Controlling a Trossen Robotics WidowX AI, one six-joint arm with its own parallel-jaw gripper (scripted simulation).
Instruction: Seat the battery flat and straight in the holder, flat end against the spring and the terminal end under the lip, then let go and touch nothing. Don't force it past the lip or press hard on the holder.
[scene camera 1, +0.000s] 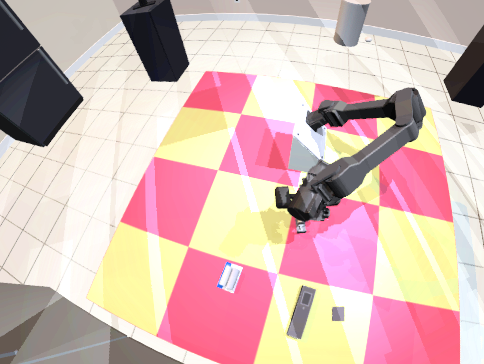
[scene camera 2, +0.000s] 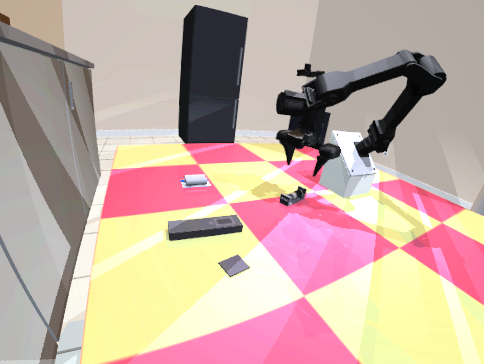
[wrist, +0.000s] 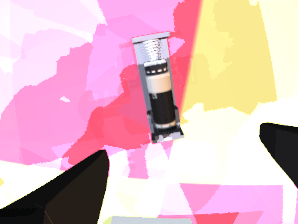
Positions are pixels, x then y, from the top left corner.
My gripper (scene camera 2: 300, 170) is 0.66 m from the lens. A remote control (scene camera 2: 194, 228) is 0.46 m from the lens.
